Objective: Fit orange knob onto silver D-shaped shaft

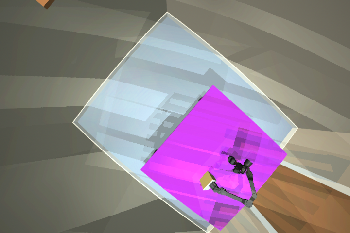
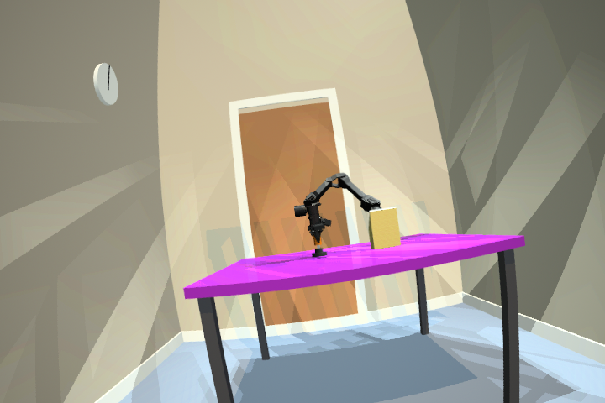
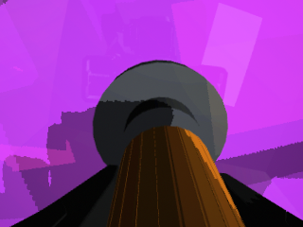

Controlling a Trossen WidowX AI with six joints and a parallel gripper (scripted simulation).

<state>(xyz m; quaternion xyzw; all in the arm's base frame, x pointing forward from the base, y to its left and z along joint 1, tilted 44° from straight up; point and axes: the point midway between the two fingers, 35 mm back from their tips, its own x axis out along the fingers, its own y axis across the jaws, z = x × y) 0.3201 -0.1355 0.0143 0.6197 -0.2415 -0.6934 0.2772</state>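
The round pedestal is 4 cm below my gripper tip. Round my gripper tip: orange knob 3 cm above.
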